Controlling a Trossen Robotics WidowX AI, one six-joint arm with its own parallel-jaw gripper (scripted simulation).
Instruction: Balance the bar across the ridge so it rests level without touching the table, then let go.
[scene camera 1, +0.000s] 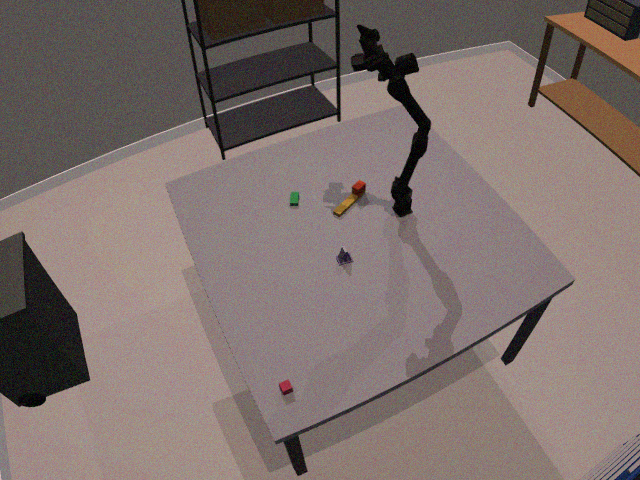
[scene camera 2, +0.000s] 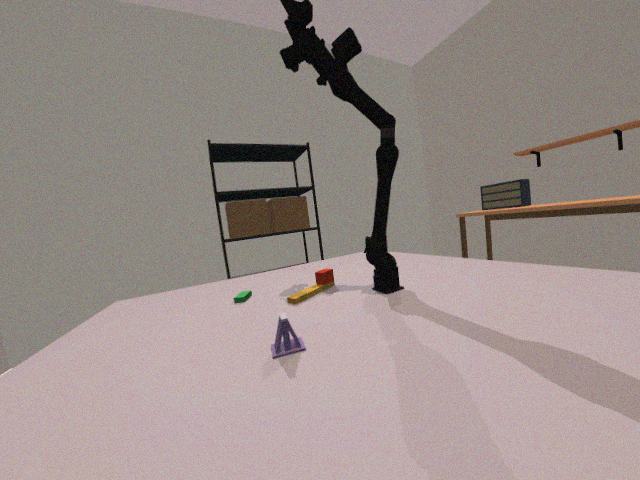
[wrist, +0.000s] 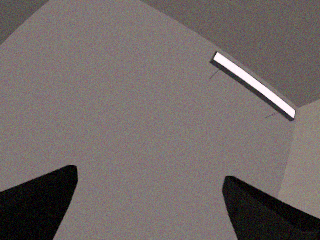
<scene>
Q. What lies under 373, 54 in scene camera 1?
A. My gripper.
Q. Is my gripper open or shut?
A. Open.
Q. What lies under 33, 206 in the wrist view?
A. My gripper.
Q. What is my gripper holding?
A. Nothing.
</scene>
